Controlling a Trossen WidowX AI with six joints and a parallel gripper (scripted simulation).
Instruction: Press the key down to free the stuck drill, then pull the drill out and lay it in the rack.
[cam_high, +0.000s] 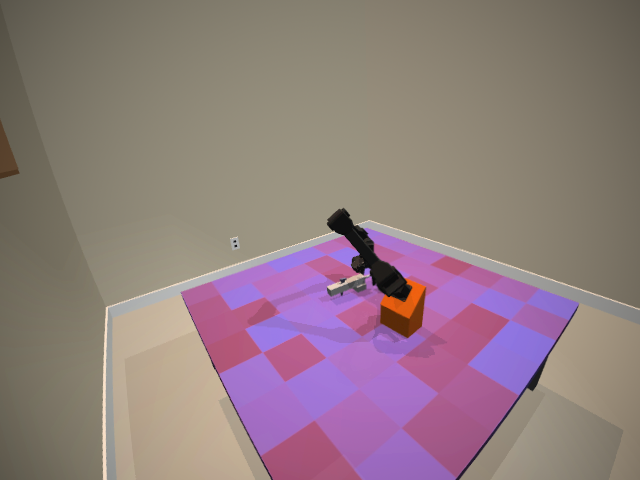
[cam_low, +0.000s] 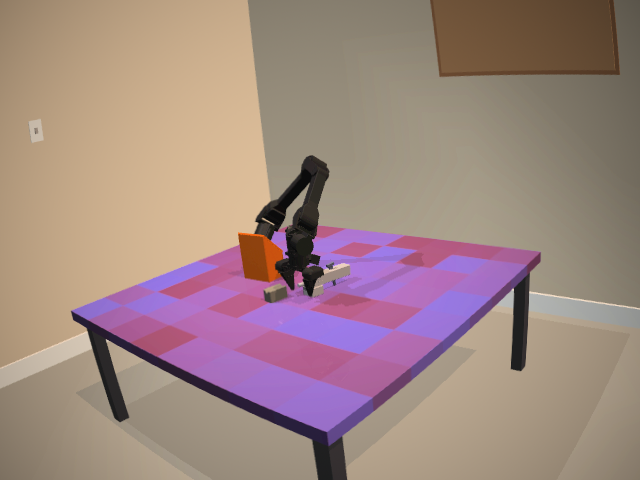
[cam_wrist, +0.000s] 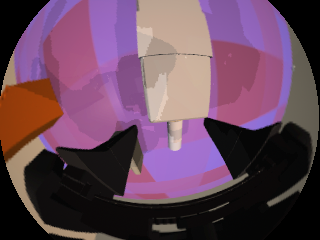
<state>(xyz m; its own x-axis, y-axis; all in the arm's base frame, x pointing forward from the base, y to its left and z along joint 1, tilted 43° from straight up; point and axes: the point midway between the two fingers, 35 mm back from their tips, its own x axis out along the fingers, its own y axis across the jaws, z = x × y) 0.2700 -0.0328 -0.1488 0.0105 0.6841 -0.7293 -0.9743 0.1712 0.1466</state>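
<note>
My gripper tip is now 10 mm short of the drill, 50 mm to the right of it and 30 mm below it. From my gripper tip the other things lie so: grey rack block 90 mm behind, 30 mm to the right; then dark key 30 mm ahead, 140 mm to the left, 30 mm above; then fixture block 20 mm ahead, 110 mm to the left, 20 mm above.
</note>
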